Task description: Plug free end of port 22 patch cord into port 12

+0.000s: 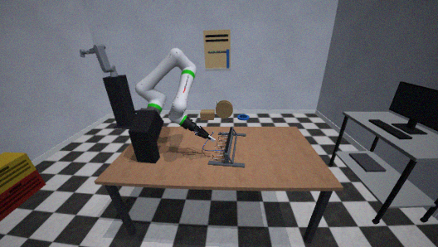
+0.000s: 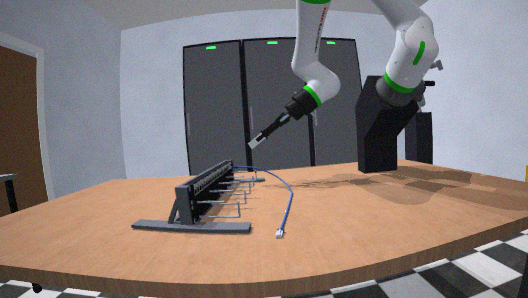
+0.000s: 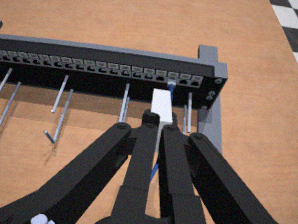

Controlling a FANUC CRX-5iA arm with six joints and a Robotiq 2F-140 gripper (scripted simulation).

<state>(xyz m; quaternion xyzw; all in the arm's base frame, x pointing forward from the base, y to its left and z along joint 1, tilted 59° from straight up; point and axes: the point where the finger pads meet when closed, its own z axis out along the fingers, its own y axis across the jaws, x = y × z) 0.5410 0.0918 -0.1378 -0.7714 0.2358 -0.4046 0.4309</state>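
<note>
The white plug is 7 cm behind my hand, 43 cm to the left of it and 17 cm below it.
</note>
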